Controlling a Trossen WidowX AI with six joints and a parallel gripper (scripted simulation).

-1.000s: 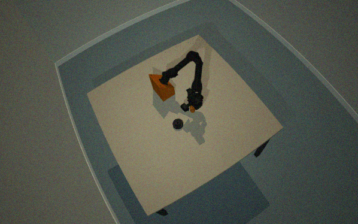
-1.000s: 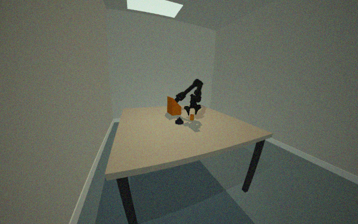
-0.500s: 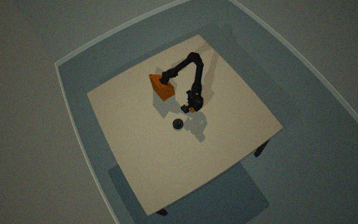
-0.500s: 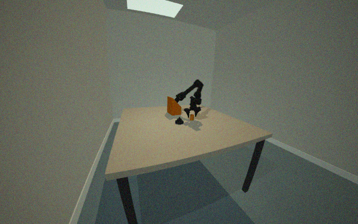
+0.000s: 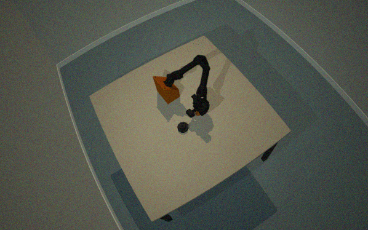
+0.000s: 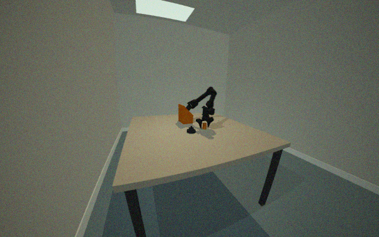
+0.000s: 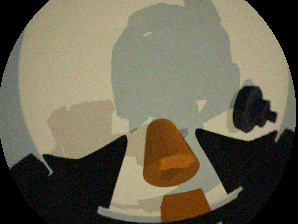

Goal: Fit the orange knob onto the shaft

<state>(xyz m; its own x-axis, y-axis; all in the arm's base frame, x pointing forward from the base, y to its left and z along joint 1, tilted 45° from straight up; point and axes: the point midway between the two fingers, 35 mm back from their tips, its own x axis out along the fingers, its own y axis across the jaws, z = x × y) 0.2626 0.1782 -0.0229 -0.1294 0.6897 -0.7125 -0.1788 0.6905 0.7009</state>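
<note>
My gripper tip is now 16 cm to the left of the dark round pedestal, 5 cm short of it and 2 cm below it. From my gripper tip the other things lie so: orange knob 2 cm above.
</note>
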